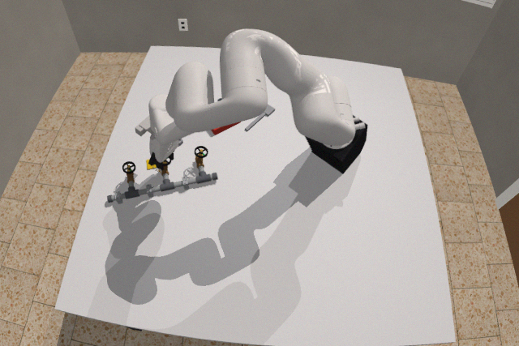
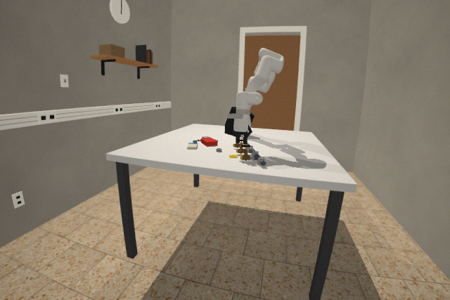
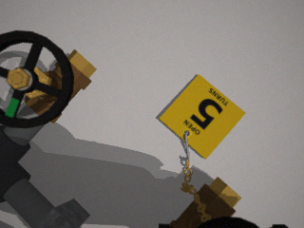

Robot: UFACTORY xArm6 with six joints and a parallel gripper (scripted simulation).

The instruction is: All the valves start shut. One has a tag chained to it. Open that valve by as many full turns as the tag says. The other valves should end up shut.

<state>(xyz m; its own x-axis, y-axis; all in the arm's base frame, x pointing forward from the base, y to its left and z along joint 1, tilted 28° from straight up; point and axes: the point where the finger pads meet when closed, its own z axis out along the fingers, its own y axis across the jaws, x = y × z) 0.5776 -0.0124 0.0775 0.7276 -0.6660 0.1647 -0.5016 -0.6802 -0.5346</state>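
Right now my hand is 6 cm short of the yellow tag, 3 cm to the left of it and 8 cm above it. Round my hand: red box: 20 cm behind, 23 cm to the right, 7 cm below; then grey nut: 3 cm behind, 14 cm to the right, 8 cm below; then blue block: 8 cm behind, 32 cm to the right, 8 cm below.
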